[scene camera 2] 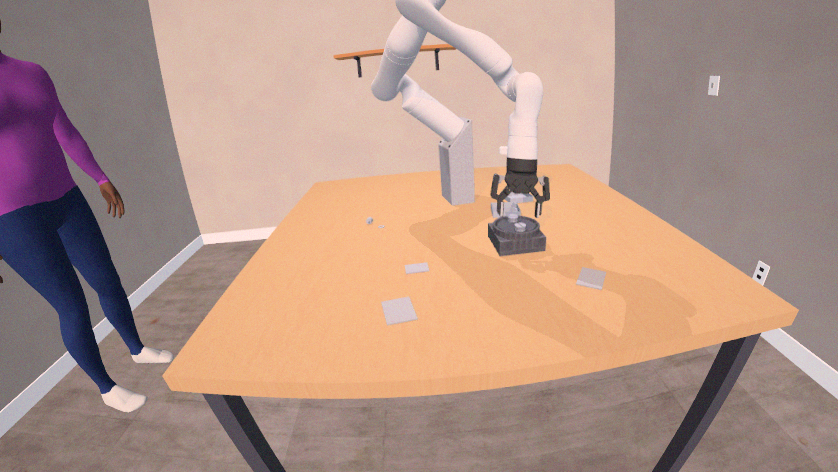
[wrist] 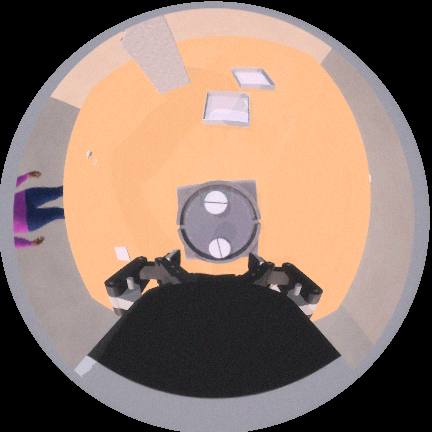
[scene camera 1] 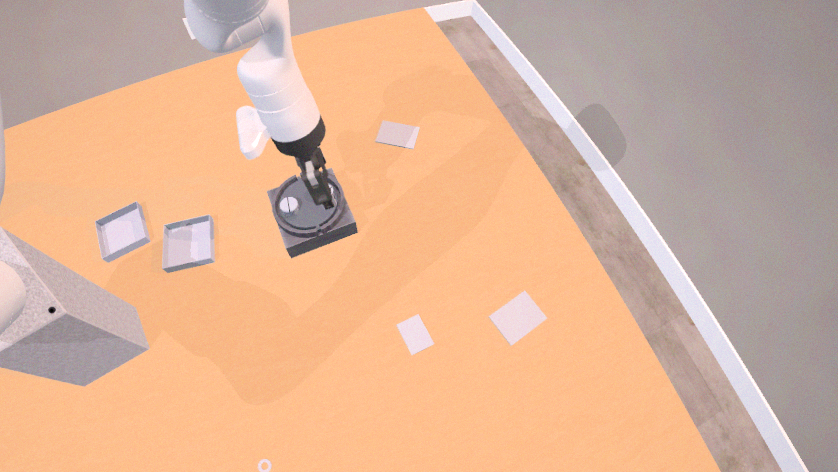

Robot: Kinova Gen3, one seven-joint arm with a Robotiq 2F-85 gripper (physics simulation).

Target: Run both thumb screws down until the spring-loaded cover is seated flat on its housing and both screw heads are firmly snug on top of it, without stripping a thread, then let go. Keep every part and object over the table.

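Frame: origin at the arm's base, x ahead, y left, z up, level; metres.
Seen in the pictures: gripper, fingertip midpoint: [scene camera 2: 519,216] [wrist: 214,258] [scene camera 1: 325,184]; arm's base, link origin: [scene camera 2: 455,131].
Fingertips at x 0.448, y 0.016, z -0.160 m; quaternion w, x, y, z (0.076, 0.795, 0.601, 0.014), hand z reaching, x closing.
Pixels of each thing's top centre, then the offset from my fingertips to it.
- dark square housing, top centre: [wrist: 217,224] [scene camera 1: 307,200] [scene camera 2: 516,224] 0.034 m back, 0.011 m left, 0.034 m down
- tray-side thumb screw, top centre: [wrist: 215,202] [scene camera 1: 288,204] [scene camera 2: 512,216] 0.066 m back, 0.015 m left, 0.024 m down
- small ring, top centre: [scene camera 1: 264,466] 0.291 m back, 0.317 m right, 0.088 m down
- small part, top centre: [scene camera 2: 368,218] 0.332 m back, 0.352 m right, 0.070 m down
A dark square housing [scene camera 1: 325,242] [scene camera 2: 521,245] [wrist: 185,194] stands on the table. Its round grey cover [scene camera 1: 307,219] [wrist: 195,220] lies inside a raised ring. The tray-side thumb screw [scene camera 1: 288,204] [scene camera 2: 512,217] [wrist: 216,202] has a white slotted head that stands higher and looks larger in the wrist view. The other thumb screw [scene camera 2: 520,226] [wrist: 219,248] sits lower and is partly behind a finger in scene camera 1. My gripper [scene camera 1: 324,200] [scene camera 2: 518,213] [wrist: 214,258] is open and empty, pointing down above the housing on this lower screw's side. Whether the cover is flat is unclear.
Two shallow trays [scene camera 1: 127,250] [scene camera 1: 190,266] stand between the housing and the robot's base [scene camera 1: 99,345] [scene camera 2: 457,170]. Flat plates [scene camera 1: 397,134] [scene camera 1: 415,334] [scene camera 1: 518,317] lie on the table. A small ring [scene camera 1: 259,466] and a small part [scene camera 2: 369,220] lie farther off. A person stands beside the table.
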